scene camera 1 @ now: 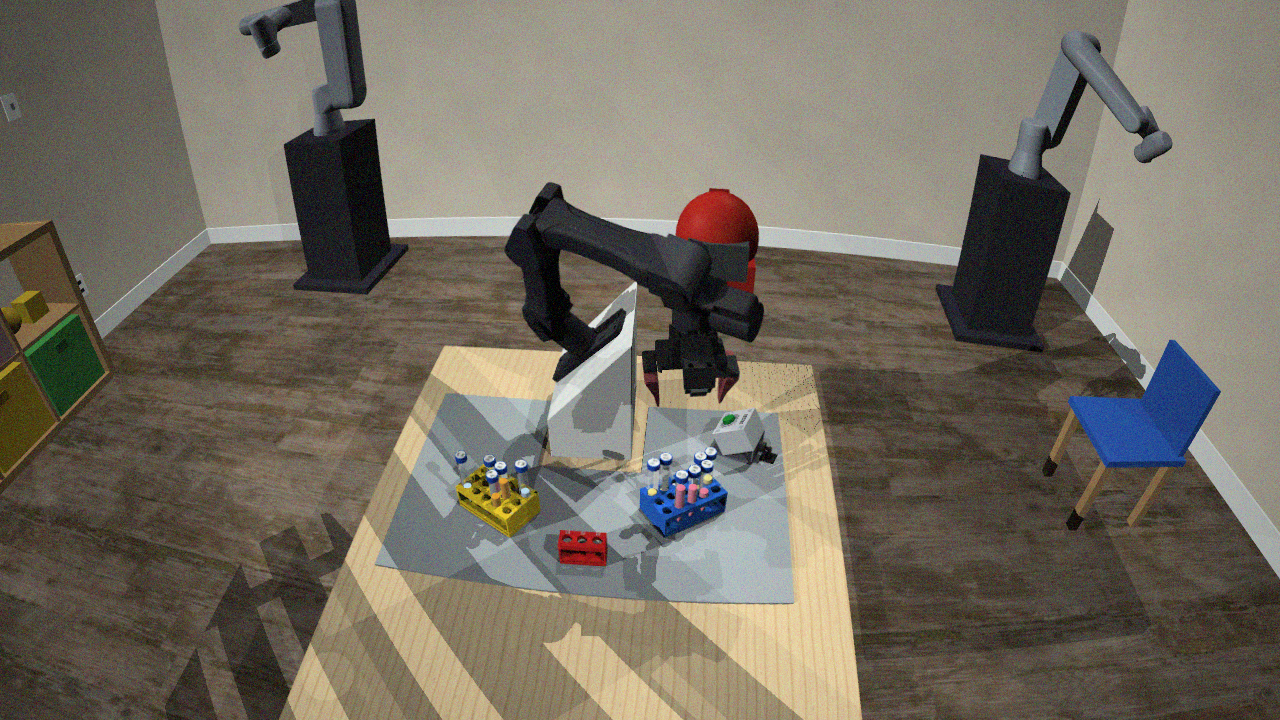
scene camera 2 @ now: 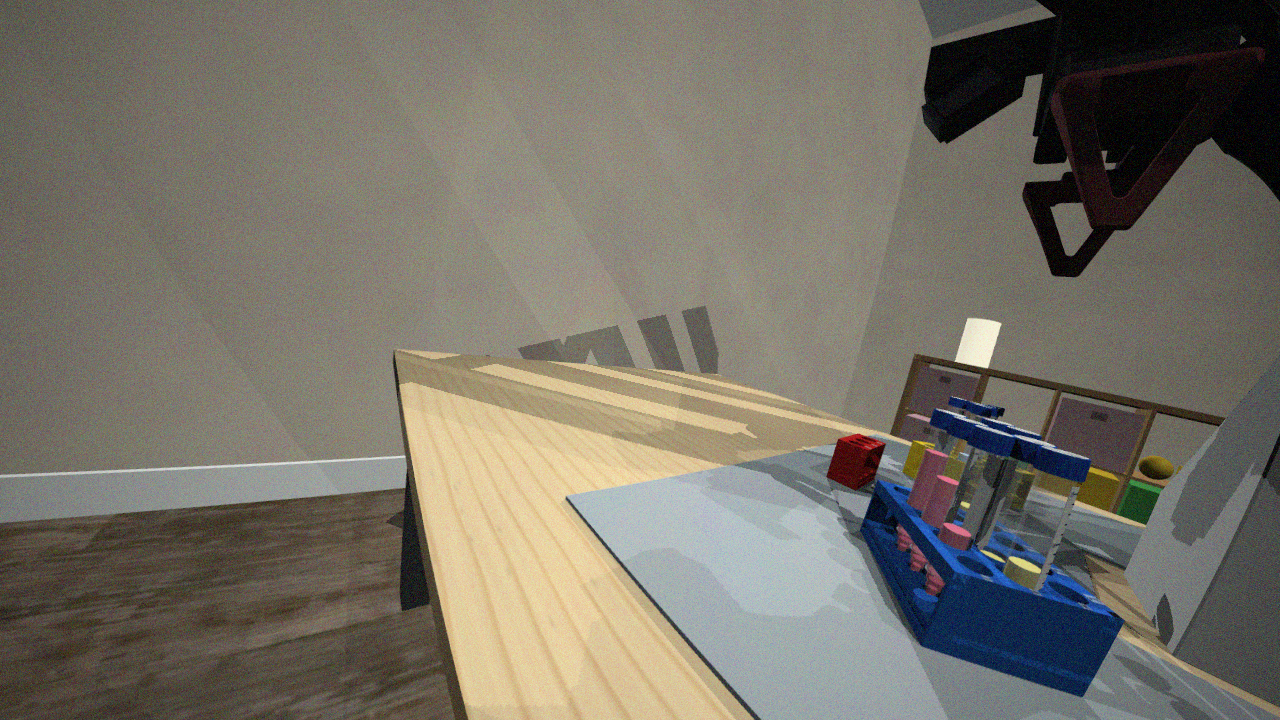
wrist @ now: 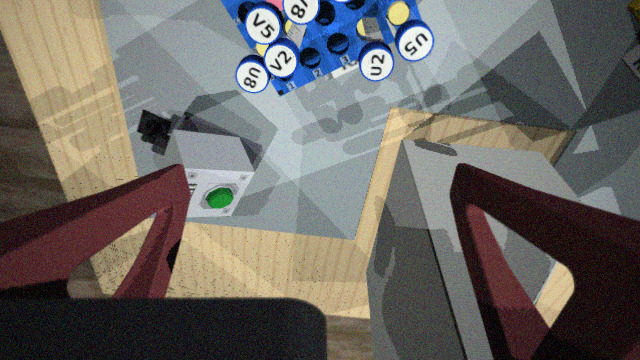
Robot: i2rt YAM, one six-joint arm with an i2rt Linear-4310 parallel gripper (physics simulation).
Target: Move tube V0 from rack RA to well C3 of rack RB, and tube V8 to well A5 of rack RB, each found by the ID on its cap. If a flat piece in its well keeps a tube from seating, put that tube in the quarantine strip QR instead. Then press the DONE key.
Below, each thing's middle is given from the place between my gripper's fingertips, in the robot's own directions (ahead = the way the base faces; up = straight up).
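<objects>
There's a grey box with green button (scene camera 1: 739, 435), and my hand is 110 mm to the right of it, 170 mm beyond it and 200 mm higher than it.
</objects>
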